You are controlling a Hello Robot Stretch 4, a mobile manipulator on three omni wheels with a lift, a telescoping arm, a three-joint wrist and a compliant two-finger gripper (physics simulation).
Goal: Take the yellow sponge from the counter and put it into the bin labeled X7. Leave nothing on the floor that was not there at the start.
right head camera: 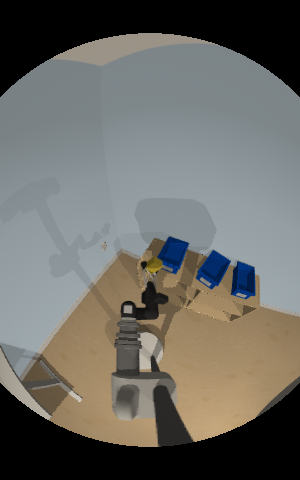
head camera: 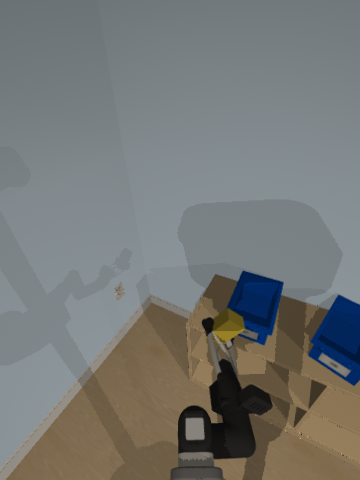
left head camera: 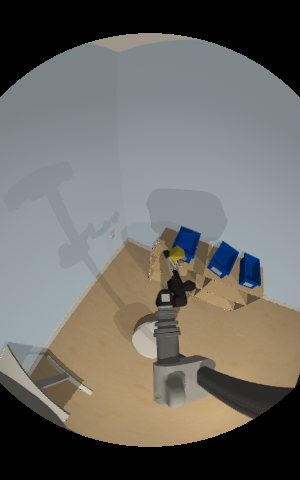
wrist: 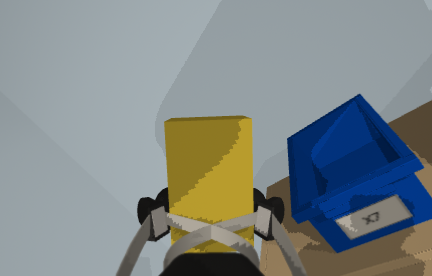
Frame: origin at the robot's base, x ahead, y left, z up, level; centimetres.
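Seen in the pictures: gripper, between the fingertips: (head camera: 217, 325) (left head camera: 169, 253) (wrist: 210, 204); robot's base, origin of its link: (right head camera: 142, 349) (left head camera: 152, 338).
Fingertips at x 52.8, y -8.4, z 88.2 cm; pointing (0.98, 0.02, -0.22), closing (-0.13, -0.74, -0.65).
Observation:
Pixels of each thing's top centre, then the offset from my fingertips to it. Level surfaces: height alone.
- yellow sponge, centre of its top: (wrist: 158, 125) (head camera: 225, 314) (right head camera: 152, 259) (left head camera: 176, 248) dx -2.4, dy -1.8, dz +8.6 cm
- blue bin labeled X7, centre of its top: (wrist: 330, 144) (head camera: 255, 297) (right head camera: 173, 250) (left head camera: 186, 240) dx +25.6, dy -21.2, dz -18.0 cm
- wooden counter, height of its surface: dz -29.9 cm
- second blue bin, centre of its top: (head camera: 352, 329) (right head camera: 215, 265) (left head camera: 225, 255) dx +7.7, dy -54.8, dz -18.0 cm
- third blue bin, centre of its top: (right head camera: 246, 276) (left head camera: 252, 267) dx -7.8, dy -82.3, dz -18.0 cm
- wall outlet, centre of its top: (head camera: 117, 285) dx +62.2, dy +55.0, dz -45.2 cm
My gripper (head camera: 219, 334) (left head camera: 173, 258) (right head camera: 149, 268) (wrist: 210, 204) is shut on the yellow sponge (head camera: 229, 322) (left head camera: 176, 253) (right head camera: 154, 264) (wrist: 210, 165), with one fingertip on each side. The sponge is held up and sticks out past the fingertips. The blue bin labeled X7 (head camera: 256, 302) (left head camera: 187, 241) (right head camera: 174, 252) (wrist: 350, 150) stands upright at the left end of the wooden counter (head camera: 292, 325) (wrist: 280, 220). In the wrist view it is to the right of the sponge, and its label is readable. In the head view the sponge overlaps the bin's front left part.
A second blue bin (head camera: 340, 330) (left head camera: 223, 259) (right head camera: 214, 269) and a third blue bin (left head camera: 250, 269) (right head camera: 243, 279) stand farther right on the counter. Their labels are too small to read. Walls meet in a corner left of the counter. A wall outlet (head camera: 119, 291) is on the left wall.

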